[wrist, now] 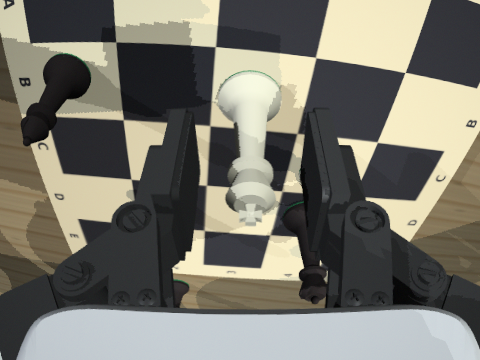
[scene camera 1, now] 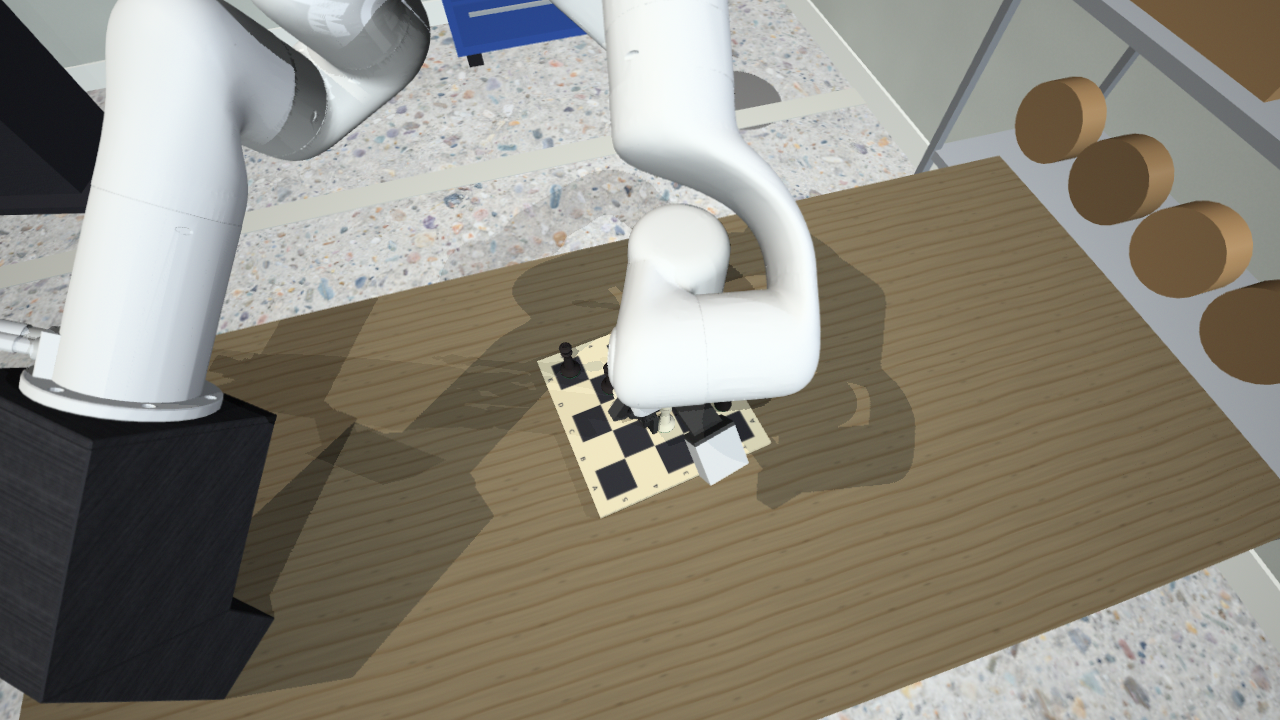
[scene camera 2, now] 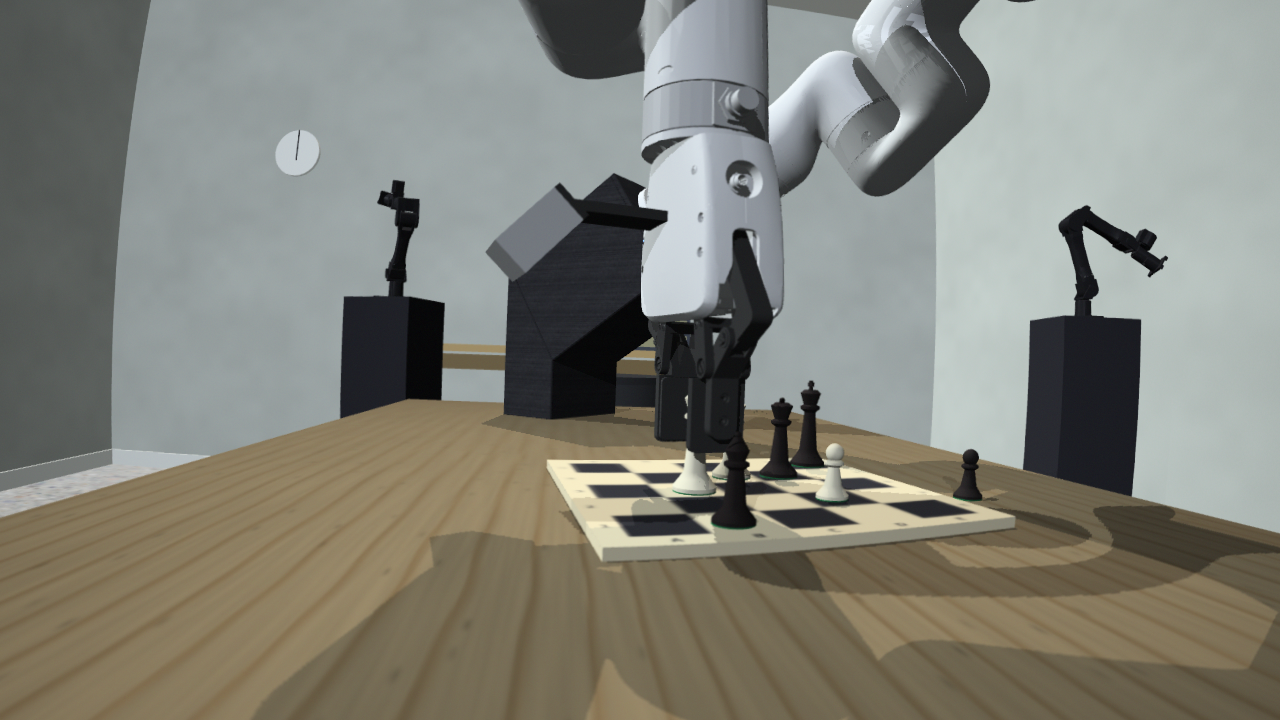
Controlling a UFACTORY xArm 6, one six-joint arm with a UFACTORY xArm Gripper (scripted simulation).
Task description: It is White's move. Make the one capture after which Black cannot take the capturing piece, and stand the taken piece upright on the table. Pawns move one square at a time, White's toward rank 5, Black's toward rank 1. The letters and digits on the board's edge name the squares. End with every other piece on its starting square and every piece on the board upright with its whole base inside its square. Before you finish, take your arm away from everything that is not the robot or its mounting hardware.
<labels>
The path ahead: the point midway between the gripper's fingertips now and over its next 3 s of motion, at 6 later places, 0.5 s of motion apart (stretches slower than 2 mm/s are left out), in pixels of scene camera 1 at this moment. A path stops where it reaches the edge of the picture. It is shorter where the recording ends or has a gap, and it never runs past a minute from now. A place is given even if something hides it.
My gripper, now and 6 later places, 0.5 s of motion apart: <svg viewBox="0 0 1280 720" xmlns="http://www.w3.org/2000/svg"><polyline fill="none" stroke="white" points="665,414 665,414 666,393 667,374 635,388 631,392 631,409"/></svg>
</labels>
